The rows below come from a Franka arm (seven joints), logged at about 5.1 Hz.
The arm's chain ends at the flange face. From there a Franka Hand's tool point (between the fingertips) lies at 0.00 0.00 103.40 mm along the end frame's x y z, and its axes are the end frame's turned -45 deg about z.
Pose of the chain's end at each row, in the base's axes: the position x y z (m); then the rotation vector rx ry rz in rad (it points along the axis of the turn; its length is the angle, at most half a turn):
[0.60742 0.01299 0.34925 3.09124 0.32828 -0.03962]
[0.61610 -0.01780 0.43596 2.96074 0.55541 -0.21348]
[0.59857 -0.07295 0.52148 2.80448 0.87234 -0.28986]
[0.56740 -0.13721 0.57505 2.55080 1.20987 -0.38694]
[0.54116 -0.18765 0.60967 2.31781 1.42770 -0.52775]
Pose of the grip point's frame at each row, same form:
[0.60516 0.00935 0.24594 2.74084 1.49199 -0.05628]
[0.60413 -0.03278 0.33435 2.57205 1.67828 -0.27283]
[0.58522 -0.09749 0.42192 2.31807 1.92987 -0.38572]
[0.55543 -0.17553 0.47976 1.96298 2.17060 -0.53681]
[0.52855 -0.23838 0.52046 1.67377 2.31492 -0.71927]

